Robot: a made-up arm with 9 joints. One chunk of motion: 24 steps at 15 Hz.
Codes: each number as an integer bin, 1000 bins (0 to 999) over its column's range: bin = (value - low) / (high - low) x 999, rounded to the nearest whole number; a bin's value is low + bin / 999 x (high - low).
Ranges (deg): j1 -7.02..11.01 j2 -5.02..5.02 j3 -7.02..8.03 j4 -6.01..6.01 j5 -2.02..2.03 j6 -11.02..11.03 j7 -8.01..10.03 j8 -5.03..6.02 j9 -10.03..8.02
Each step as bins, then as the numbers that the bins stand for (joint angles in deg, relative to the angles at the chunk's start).
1 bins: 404 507 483 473 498 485 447 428 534
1 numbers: 0.27 0.08 0.26 -0.32 0.00 -0.32 0.06 -0.30 -0.38
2 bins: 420 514 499 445 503 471 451 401 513
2 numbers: 0.56 0.15 0.50 -0.66 0.02 -0.62 0.13 -0.59 -0.76
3 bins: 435 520 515 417 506 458 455 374 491
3 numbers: 0.83 0.21 0.74 -0.99 0.03 -0.91 0.21 -0.89 -1.16
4 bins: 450 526 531 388 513 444 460 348 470
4 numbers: 1.10 0.27 0.98 -1.34 0.06 -1.22 0.30 -1.18 -1.54
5 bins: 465 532 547 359 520 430 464 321 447
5 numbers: 1.37 0.33 1.22 -1.69 0.09 -1.53 0.37 -1.48 -1.95
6 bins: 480 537 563 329 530 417 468 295 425
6 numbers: 1.64 0.38 1.46 -2.05 0.13 -1.82 0.44 -1.77 -2.35
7 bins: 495 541 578 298 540 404 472 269 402
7 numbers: 1.91 0.42 1.69 -2.42 0.17 -2.10 0.51 -2.05 -2.77
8 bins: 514 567 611 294 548 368 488 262 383
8 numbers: 2.26 0.68 2.18 -2.47 0.20 -2.90 0.80 -2.13 -3.11
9 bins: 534 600 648 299 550 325 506 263 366
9 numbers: 2.62 1.01 2.74 -2.41 0.21 -3.85 1.13 -2.12 -3.42
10 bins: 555 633 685 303 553 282 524 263 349
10 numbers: 3.00 1.34 3.30 -2.36 0.22 -4.80 1.45 -2.12 -3.72
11 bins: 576 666 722 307 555 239 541 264 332
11 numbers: 3.38 1.67 3.86 -2.32 0.23 -5.74 1.76 -2.11 -4.03
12 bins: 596 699 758 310 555 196 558 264 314
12 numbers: 3.74 2.00 4.40 -2.28 0.23 -6.69 2.07 -2.11 -4.36
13 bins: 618 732 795 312 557 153 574 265 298
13 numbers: 4.13 2.34 4.96 -2.26 0.24 -7.64 2.36 -2.10 -4.65
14 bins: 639 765 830 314 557 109 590 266 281
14 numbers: 4.51 2.67 5.48 -2.23 0.24 -8.61 2.64 -2.09 -4.95
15 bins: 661 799 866 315 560 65 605 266 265
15 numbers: 4.91 3.01 6.03 -2.22 0.25 -9.59 2.92 -2.09 -5.24
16 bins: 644 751 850 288 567 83 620 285 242
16 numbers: 4.60 2.53 5.79 -2.54 0.28 -9.19 3.19 -1.88 -5.66
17 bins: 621 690 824 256 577 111 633 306 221
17 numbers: 4.19 1.91 5.39 -2.93 0.32 -8.57 3.42 -1.65 -6.04
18 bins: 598 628 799 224 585 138 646 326 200
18 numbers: 3.77 1.29 5.02 -3.31 0.35 -7.97 3.66 -1.42 -6.42
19 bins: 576 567 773 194 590 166 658 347 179
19 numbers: 3.38 0.68 4.63 -3.68 0.37 -7.36 3.87 -1.19 -6.80
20 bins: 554 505 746 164 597 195 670 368 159
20 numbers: 2.98 0.06 4.22 -4.04 0.40 -6.72 4.09 -0.96 -7.16
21 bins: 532 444 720 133 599 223 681 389 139
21 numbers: 2.58 -0.56 3.83 -4.41 0.41 -6.10 4.29 -0.73 -7.52
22 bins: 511 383 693 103 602 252 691 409 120
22 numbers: 2.20 -1.17 3.42 -4.77 0.42 -5.46 4.47 -0.51 -7.86
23 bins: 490 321 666 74 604 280 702 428 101
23 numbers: 1.82 -1.79 3.01 -5.12 0.43 -4.84 4.67 -0.30 -8.21
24 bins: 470 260 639 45 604 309 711 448 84
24 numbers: 1.46 -2.41 2.61 -5.47 0.43 -4.20 4.83 -0.07 -8.51
